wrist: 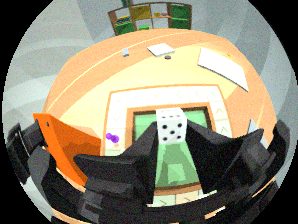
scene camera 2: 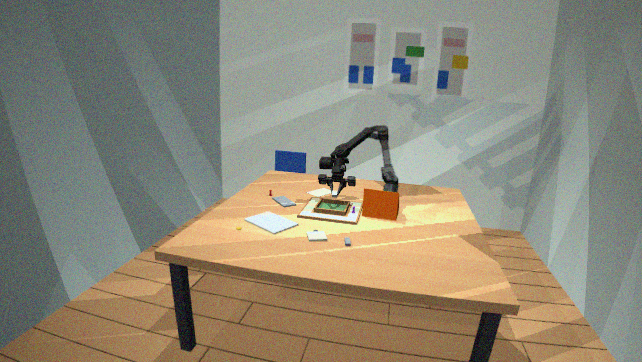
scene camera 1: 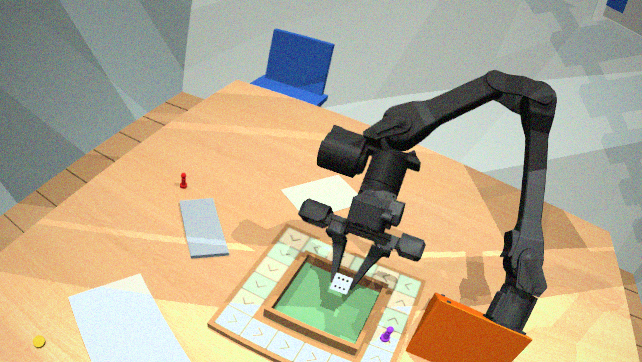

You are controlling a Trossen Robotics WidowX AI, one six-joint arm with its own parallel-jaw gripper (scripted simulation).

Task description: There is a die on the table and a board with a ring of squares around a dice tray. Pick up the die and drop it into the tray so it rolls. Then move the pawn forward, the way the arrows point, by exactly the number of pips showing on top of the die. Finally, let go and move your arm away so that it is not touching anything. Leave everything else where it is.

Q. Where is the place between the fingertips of my gripper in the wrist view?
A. At 169,124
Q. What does my gripper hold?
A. A white die.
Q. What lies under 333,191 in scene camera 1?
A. A pale sheet.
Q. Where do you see a green dice tray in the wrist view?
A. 175,166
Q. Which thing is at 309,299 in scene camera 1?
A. A green dice tray.
